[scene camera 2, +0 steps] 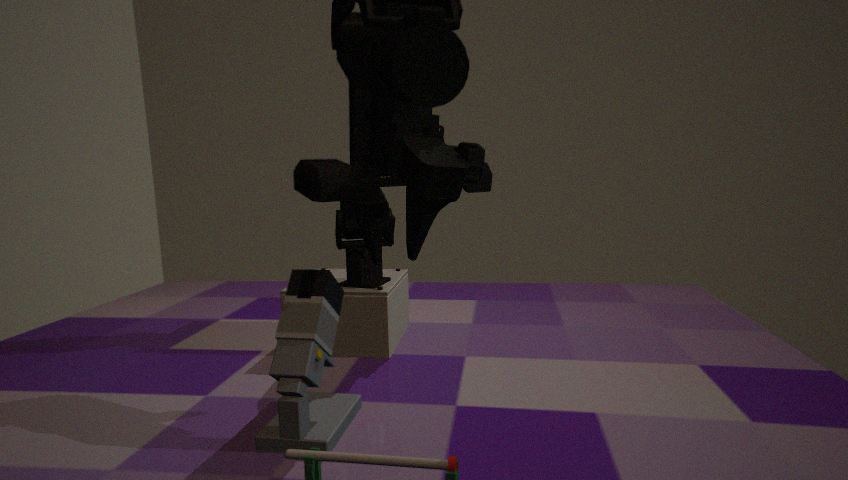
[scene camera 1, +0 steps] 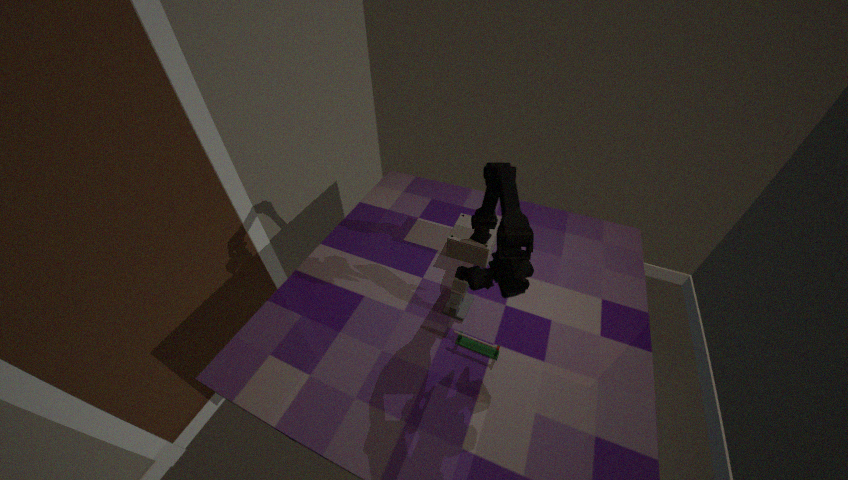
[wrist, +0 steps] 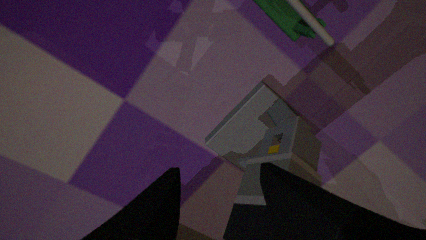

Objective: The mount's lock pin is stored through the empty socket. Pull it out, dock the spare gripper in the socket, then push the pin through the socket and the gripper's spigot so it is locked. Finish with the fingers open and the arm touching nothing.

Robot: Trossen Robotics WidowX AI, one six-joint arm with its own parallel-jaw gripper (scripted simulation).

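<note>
From scene camera 2 I can see my gripper [scene camera 2: 394, 261], and there's a spare gripper [scene camera 2: 311, 308] there too. Scene camera 1 gives me my gripper [scene camera 1: 493, 286] again, and in the wrist view you'd find my gripper [wrist: 220, 174] as well.
</note>
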